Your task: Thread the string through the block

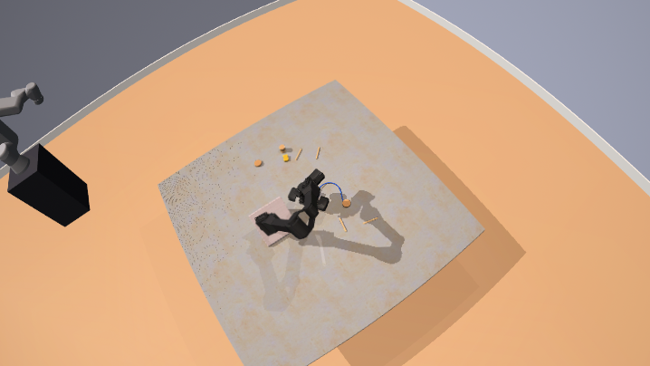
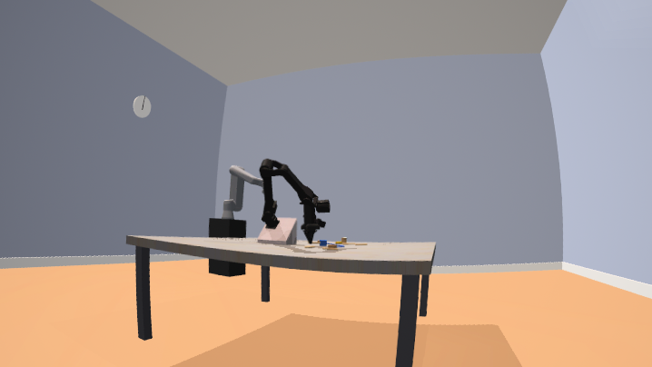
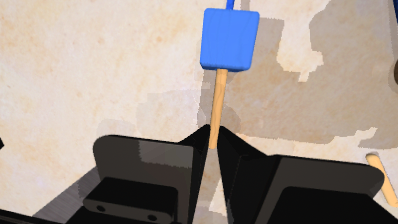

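The thin wooden stick is 3 cm ahead of my gripper tip, 2 cm to the left of it and 1 cm above it. Also, from my gripper tip: blue block 5 cm ahead, 4 cm to the left, 1 cm above; round wooden button 15 cm ahead, 8 cm to the right; yellow block 3 cm ahead, 32 cm to the left.
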